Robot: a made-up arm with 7 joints.
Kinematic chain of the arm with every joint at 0, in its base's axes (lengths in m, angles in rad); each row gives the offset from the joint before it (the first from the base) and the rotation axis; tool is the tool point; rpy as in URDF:
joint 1: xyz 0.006 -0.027 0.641 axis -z
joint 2: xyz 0 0.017 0.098 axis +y
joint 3: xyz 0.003 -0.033 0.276 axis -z
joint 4: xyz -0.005 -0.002 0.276 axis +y
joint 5: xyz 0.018 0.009 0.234 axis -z
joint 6: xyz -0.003 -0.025 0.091 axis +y
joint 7: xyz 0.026 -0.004 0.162 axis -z
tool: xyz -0.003 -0.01 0.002 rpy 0 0 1.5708
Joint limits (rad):
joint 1: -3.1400..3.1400
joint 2: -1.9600..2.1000
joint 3: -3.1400..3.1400
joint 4: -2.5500..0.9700
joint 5: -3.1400..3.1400
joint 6: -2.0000..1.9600
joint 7: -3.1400..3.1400
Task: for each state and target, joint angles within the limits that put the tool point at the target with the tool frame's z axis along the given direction. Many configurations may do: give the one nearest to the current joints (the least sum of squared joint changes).
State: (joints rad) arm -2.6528 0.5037 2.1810 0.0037 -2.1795 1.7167 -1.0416
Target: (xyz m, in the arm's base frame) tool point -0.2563 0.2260 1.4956 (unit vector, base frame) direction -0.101 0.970 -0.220
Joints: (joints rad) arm -2.5781 0.2028 2.4618 -0.5562 -1.6314 1.6440 -1.0971
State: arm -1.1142 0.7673 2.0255 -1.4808 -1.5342 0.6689 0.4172
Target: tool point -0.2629 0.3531 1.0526 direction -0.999 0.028 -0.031
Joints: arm -1.1729 1.0984 1.0560 -2.1787 -0.9838 0.4204 0.4646
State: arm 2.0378 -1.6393 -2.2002 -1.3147 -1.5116 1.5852 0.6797
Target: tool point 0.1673 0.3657 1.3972 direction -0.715 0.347 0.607
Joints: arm 2.3388 -1.1198 -3.1400 -1.4720 -1.6008 0.8551 0.6897
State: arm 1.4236 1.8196 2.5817 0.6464 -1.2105 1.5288 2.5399
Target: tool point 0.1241 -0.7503 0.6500 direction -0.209 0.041 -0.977
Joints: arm 1.0241 1.6427 2.0595 0.9551 -1.7048 1.8821 2.5558
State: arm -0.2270 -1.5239 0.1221 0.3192 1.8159 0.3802 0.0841
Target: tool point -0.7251 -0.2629 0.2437 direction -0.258 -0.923 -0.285
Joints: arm -0.0561 -1.9413 -0.1886 -0.5102 1.6735 1.0489 0.0265
